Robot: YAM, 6 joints.
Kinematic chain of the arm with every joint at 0, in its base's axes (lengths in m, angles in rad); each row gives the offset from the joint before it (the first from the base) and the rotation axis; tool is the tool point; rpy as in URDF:
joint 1: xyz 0 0 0.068 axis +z
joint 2: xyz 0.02 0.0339 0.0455 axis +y
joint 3: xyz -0.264 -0.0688 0 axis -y
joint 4: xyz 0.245 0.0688 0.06 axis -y
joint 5: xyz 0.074 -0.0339 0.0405 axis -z
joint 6: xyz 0.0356 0 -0.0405 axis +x
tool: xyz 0 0 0 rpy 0 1.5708 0
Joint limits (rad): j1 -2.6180..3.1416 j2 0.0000..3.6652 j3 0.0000..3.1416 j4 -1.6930..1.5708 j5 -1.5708..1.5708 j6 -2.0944..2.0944
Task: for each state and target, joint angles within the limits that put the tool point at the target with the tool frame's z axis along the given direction. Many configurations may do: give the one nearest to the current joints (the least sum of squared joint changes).
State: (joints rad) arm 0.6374 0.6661 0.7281 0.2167 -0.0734 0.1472
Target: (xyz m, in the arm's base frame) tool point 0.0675 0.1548 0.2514 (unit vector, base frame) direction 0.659 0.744 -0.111
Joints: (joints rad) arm 1.2402 0.6519 0.3743 0.1572 0.3917 0.1472
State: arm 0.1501 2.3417 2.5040 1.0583 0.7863 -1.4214
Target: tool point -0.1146 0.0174 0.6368 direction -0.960 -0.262 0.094
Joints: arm -0.3210 1.6267 3.1405 1.5148 0.5844 -1.4214
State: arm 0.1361 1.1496 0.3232 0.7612 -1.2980 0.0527
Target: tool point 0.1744 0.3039 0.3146 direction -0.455 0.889 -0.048
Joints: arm 0.9600 1.5413 1.0874 0.3516 -1.0817 0.0527
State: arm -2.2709 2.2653 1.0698 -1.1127 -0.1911 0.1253
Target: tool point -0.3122 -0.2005 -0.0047 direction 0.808 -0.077 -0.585
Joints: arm -2.6160 2.6898 1.7442 -1.4709 -0.4913 0.1253
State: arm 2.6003 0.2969 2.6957 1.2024 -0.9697 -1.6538
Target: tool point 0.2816 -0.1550 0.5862 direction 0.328 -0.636 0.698
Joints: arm 2.6857 0.5767 2.1161 0.7200 -0.4410 -1.6538
